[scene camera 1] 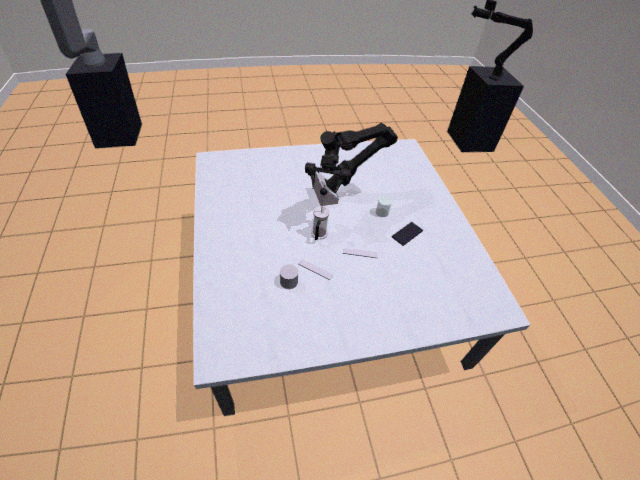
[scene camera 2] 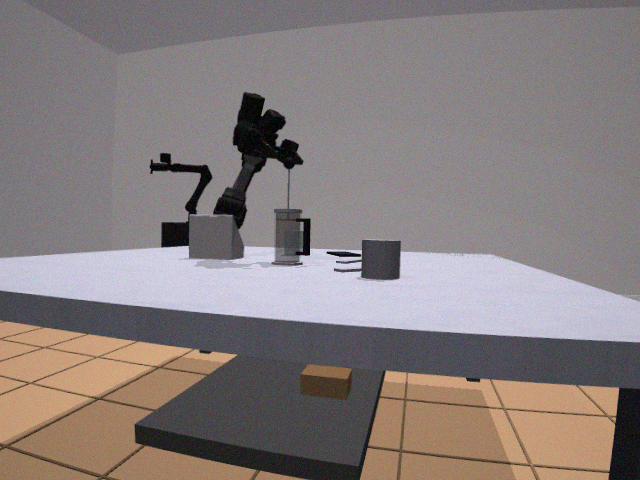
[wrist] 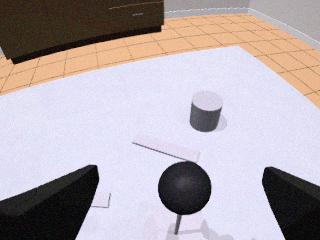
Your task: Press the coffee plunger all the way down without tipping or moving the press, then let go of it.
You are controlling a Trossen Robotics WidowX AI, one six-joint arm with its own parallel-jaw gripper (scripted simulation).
Labels:
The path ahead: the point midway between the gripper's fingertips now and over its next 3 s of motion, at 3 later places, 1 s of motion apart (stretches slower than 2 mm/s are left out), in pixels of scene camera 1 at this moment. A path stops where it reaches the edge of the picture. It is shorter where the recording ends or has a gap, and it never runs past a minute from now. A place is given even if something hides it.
My gripper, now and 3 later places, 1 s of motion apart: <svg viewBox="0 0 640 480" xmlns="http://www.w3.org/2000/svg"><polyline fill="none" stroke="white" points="324,190 323,192 322,198 321,207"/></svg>

